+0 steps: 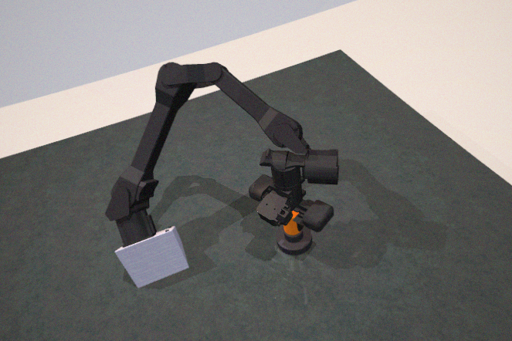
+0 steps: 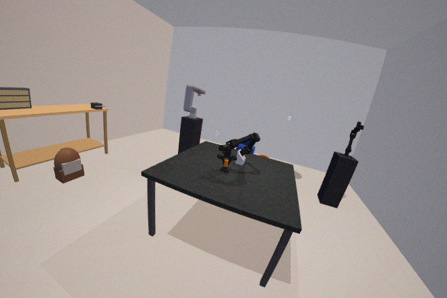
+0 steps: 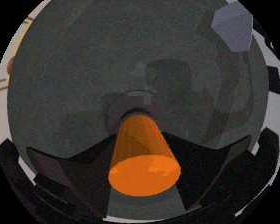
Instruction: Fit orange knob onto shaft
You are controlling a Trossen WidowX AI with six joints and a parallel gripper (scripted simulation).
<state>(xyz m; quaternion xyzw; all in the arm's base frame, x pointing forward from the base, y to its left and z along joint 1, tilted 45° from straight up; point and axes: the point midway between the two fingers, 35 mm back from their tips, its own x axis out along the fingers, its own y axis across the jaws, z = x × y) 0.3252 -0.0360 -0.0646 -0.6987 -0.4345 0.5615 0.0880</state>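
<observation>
Right now the dark round pedestal is 3 cm below my gripper tip. The rest, counted from my gripper tip: orange knob: 3 cm above.
</observation>
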